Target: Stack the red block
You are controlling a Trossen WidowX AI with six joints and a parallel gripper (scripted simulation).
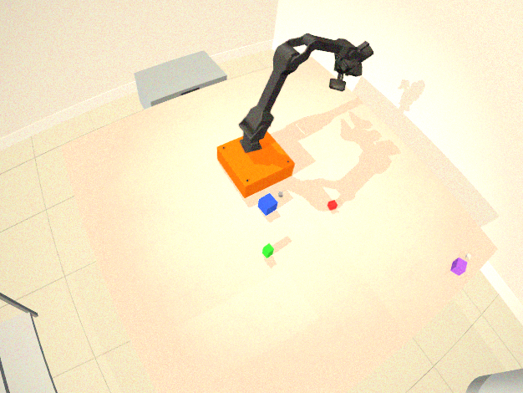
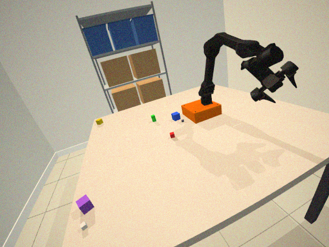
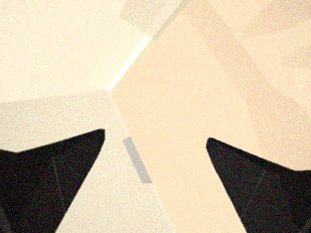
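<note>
My gripper tip is now 48 cm short of the red block, 24 cm to the left of it and 18 cm above it. The rest, counted from my gripper tip: tiny grey cube 37 cm ahead, 39 cm to the right, 19 cm below; purple cube 88 cm ahead, 10 cm to the left, 17 cm below; blue cube 40 cm ahead, 45 cm to the right, 17 cm below.
</note>
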